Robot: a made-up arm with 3 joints. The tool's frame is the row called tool.
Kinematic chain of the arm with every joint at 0, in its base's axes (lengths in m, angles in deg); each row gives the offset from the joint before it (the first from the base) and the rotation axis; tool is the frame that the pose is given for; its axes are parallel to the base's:
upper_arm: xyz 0 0 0.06 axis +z
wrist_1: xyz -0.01 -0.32 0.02 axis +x
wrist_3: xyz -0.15 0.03 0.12 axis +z
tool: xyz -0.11 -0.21 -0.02
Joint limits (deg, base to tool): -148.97..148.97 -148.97..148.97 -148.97..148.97
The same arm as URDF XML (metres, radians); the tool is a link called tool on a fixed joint. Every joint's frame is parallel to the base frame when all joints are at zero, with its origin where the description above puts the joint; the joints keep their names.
<robot name="arm">
  <link name="base"/>
  <link name="link1"/>
  <link name="link2"/>
  <link name="link3"/>
  <link name="tool"/>
  <joint name="upper_arm" type="revolute">
    <parent link="base"/>
    <child link="link1"/>
    <origin xyz="0 0 0.06"/>
    <axis xyz="0 0 1"/>
    <limit lower="-2.6" upper="2.6"/>
  </joint>
  <joint name="wrist_1" type="revolute">
    <parent link="link1"/>
    <child link="link2"/>
    <origin xyz="-0.01 -0.32 0.02"/>
    <axis xyz="1 0 0"/>
    <limit lower="-2.6" upper="2.6"/>
  </joint>
  <joint name="wrist_3" type="revolute">
    <parent link="link2"/>
    <child link="link3"/>
    <origin xyz="-0.15 0.03 0.12"/>
    <axis xyz="0 0 1"/>
    <limit lower="-2.6" upper="2.6"/>
  </joint>
  <joint name="tool_fixed" type="fixed">
    <parent link="link3"/>
    <child link="tool"/>
    <origin xyz="-0.11 -0.21 -0.02"/>
  </joint>
</robot>

